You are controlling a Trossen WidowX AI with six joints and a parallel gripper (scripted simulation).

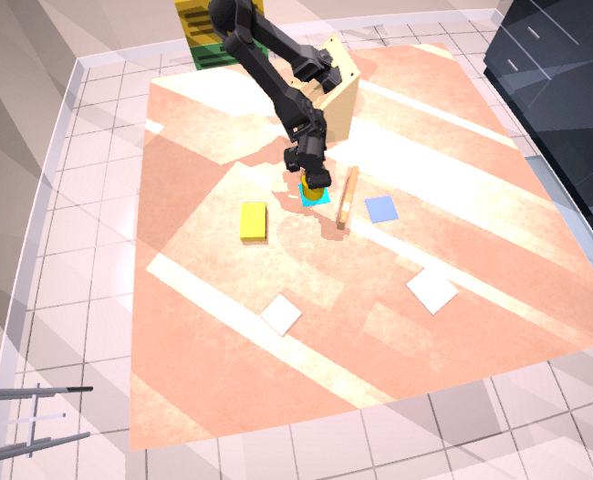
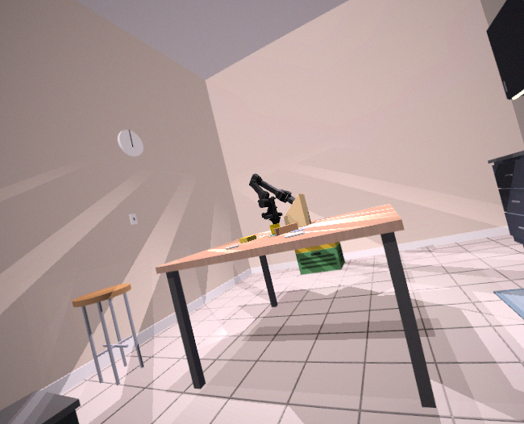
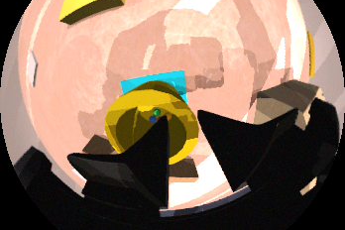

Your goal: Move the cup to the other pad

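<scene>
My gripper tip is now 2 cm short of the yellow cup and 1 cm above it. Also, from my gripper tip: cyan pad: 5 cm below, 3 cm ahead; then pale blue pad: 19 cm to the left, 11 cm ahead, 5 cm below; then low wooden bar: 10 cm to the left, 7 cm ahead, 3 cm below.
</scene>
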